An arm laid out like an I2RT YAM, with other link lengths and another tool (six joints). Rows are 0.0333 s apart.
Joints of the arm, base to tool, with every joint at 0 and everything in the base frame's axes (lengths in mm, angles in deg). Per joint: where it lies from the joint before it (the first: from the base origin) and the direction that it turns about. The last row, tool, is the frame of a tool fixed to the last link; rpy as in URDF.
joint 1: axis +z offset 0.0 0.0 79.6
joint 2: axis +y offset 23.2 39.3 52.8
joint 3: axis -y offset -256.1 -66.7 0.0
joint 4: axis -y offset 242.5 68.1 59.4
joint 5: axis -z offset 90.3 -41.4 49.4
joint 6: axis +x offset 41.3 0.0 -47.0
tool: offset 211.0 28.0 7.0 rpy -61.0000 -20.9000 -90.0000
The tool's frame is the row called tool.
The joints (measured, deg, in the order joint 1, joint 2, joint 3, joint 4, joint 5, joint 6), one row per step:
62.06, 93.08, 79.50, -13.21, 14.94, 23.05
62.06, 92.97, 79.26, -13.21, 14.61, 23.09
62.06, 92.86, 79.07, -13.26, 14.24, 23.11
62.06, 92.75, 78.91, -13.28, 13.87, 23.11
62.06, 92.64, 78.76, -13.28, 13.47, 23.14
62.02, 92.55, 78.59, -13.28, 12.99, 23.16
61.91, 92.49, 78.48, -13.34, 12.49, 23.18
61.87, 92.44, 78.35, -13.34, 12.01, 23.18
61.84, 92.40, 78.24, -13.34, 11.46, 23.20
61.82, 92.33, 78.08, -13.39, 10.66, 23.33
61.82, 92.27, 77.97, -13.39, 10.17, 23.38
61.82, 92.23, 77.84, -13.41, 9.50, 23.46
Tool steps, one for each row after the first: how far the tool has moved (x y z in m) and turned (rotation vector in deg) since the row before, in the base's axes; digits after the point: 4 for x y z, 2 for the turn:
-0.0015, 0.0002, -0.0013, -0.02, 0.22, 0.28
-0.0017, 0.0003, -0.0011, -0.02, 0.22, 0.32
-0.0016, 0.0004, -0.0007, 0.02, 0.18, 0.33
-0.0017, 0.0005, -0.0005, 0.07, 0.20, 0.34
-0.0016, 0.0005, -0.0009, 0.04, 0.24, 0.38
-0.0011, 0.0002, -0.0009, 0.02, 0.27, 0.33
-0.0016, 0.0006, -0.0009, 0.03, 0.23, 0.39
-0.0019, 0.0009, -0.0008, 0.07, 0.27, 0.45
-0.0030, 0.0013, -0.0013, 0.13, 0.48, 0.63
-0.0020, 0.0008, -0.0006, 0.09, 0.26, 0.41
-0.0027, 0.0012, -0.0011, 0.10, 0.38, 0.56

